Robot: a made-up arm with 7 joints.
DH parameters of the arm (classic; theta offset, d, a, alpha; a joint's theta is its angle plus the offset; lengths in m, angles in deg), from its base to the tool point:
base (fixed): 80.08 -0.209 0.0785 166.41
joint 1: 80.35 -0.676 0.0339 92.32
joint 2: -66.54 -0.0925 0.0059 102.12
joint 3: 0 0.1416 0.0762 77.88
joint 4: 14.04 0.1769 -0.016 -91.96
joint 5: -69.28 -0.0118 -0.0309 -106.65
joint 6: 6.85 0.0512 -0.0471 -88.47
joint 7: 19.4 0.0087 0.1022 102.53
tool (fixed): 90.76 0.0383 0 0
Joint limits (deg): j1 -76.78..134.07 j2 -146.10..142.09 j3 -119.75..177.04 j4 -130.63..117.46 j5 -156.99..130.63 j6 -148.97..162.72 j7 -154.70..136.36
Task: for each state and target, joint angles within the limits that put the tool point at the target. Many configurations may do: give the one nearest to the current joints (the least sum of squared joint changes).
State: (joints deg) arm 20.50 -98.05 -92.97 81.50 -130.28 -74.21 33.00
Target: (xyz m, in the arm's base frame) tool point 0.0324 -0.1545 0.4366
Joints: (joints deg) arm 27.81 -138.23 -97.93 86.85 -134.22 -64.28 27.92
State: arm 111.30 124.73 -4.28 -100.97 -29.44 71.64 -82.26
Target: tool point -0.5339 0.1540 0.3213
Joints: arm 105.58 122.84 -11.62 -96.51 -66.90 80.98 -88.90
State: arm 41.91 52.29 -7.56 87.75 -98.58 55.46 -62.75
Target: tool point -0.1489 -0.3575 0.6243
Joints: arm 20.40 66.85 5.42 84.28 -104.63 55.39 -58.01
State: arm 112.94 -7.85 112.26 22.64 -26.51 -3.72 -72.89
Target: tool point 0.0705 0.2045 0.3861
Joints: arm 123.31 -33.42 134.48 19.35 -22.72 -4.80 -80.31
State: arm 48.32 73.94 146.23 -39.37 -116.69 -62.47 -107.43
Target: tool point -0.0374 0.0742 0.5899
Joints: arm 59.67 32.54 150.59 -68.31 -80.87 -69.91 -145.76
